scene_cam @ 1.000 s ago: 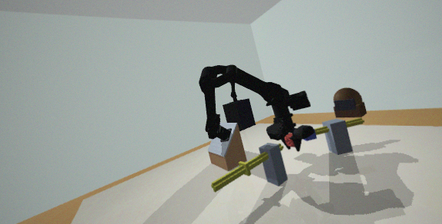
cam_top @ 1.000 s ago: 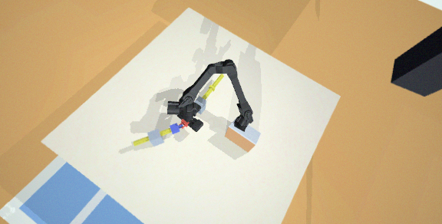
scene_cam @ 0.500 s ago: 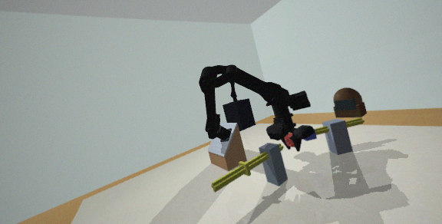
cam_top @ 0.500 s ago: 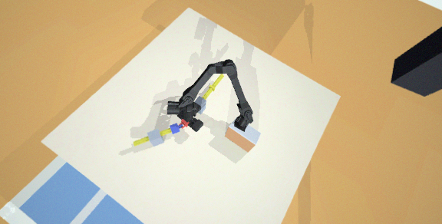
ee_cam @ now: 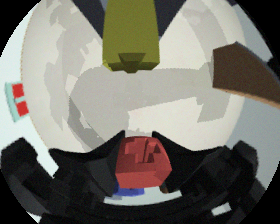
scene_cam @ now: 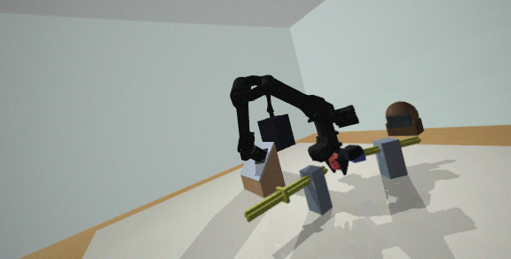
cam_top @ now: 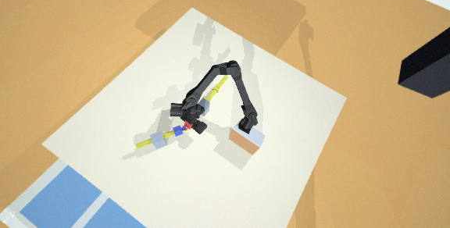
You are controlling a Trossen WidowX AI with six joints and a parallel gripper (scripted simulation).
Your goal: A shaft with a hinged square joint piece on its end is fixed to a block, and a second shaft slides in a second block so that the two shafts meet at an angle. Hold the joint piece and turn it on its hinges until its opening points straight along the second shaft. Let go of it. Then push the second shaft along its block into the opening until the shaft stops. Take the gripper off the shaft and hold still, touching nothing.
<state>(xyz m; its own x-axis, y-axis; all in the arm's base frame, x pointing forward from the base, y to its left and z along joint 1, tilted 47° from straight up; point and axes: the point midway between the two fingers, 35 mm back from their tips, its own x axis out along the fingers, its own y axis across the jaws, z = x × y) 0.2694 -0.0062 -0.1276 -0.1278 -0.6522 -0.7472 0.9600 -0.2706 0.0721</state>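
The red square joint piece is 10 mm to the left of my gripper tip and 40 mm above it.
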